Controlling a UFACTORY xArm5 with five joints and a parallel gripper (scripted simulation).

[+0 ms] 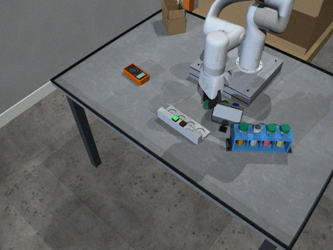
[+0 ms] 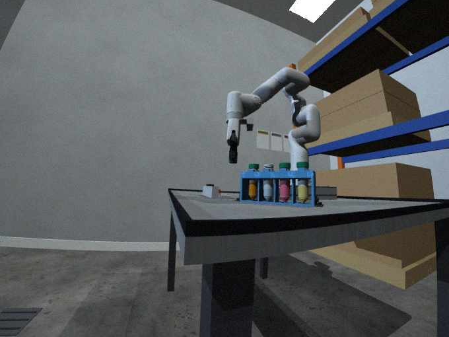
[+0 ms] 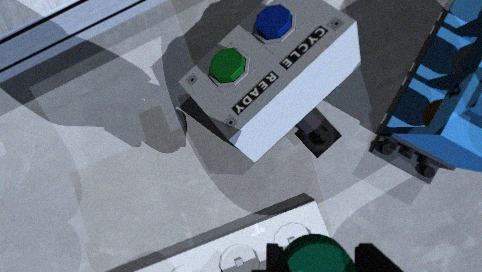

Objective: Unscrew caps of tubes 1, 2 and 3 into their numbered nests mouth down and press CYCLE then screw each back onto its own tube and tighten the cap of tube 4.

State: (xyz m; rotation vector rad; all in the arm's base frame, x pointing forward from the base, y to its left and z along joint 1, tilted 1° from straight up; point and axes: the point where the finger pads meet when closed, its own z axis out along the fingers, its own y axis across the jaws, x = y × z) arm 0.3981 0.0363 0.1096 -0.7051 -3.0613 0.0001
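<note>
My hand is 4 cm past the threaded neck, 19 cm to the right of it and 6 cm above it. Also, from my hand: green key: 12 cm behind, 1 cm to the left, 11 cm below; then blue key: 14 cm behind, 5 cm to the left, 11 cm below; then key housing: 11 cm behind, 3 cm to the left, 12 cm below.
</note>
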